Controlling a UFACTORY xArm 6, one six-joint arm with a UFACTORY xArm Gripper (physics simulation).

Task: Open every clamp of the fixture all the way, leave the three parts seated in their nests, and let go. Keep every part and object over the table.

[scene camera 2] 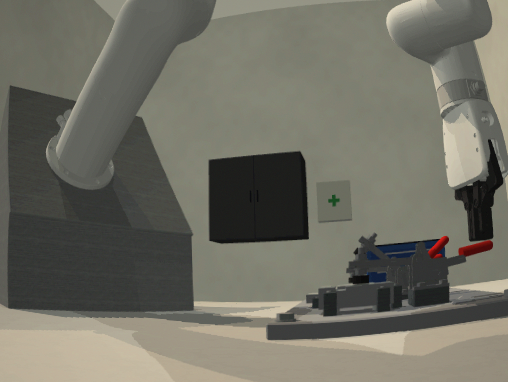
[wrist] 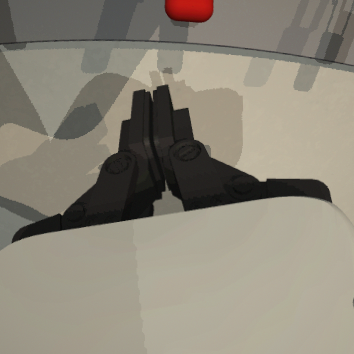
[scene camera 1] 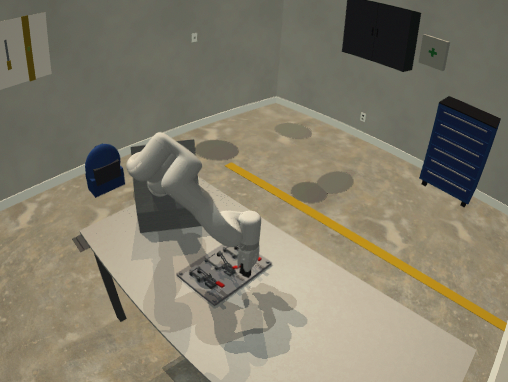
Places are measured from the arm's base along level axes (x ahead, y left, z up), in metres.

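Pixels of known places: gripper, fingertip midpoint: (scene camera 2: 481, 240) (wrist: 157, 112) (scene camera 1: 246, 275); arm's base, link origin: (scene camera 2: 79, 161).
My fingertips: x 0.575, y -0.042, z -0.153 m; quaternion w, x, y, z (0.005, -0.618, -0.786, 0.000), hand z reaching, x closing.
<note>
Ahead of a thing's pixels: the offset from my fingertips to its top centre. "pt": to the spot under its first point. Level surfaces: height alone.
The fixture is a grey plate (scene camera 1: 215, 301) (scene camera 2: 320, 332) on the table, carrying toggle clamps with red handles. In scene camera 1 one red handle @[0.050 m back, 0.100 m right, 0.006 m down] (scene camera 1: 220, 284) is at the near left, another red handle @[pt 0.061 m back, 0.003 m left, 0.002 m up] (scene camera 1: 235, 267) in the middle, and a third red handle @[pt 0.027 m back, 0.116 m left, 0.009 m down] (scene camera 1: 259, 259) beyond the gripper. In scene camera 2 one red handle (scene camera 2: 476, 248) lies nearly level and another red handle (scene camera 2: 439, 246) tilts up. My gripper (scene camera 1: 245, 273) (scene camera 2: 481, 239) (wrist: 157, 112) is shut and empty, pointing down above the plate's handle side. A red handle (wrist: 189, 10) shows ahead of its tips. The seated parts are hard to make out.
The table @[0.076 m down] (scene camera 1: 350, 320) extends beyond the plate on the handle side. The arm's dark pedestal (scene camera 1: 165, 217) (scene camera 2: 100, 265) stands at the table's far end. A blue drawer cabinet (scene camera 1: 460, 150) and a black wall cabinet (scene camera 1: 381, 35) (scene camera 2: 257, 197) are away from the table.
</note>
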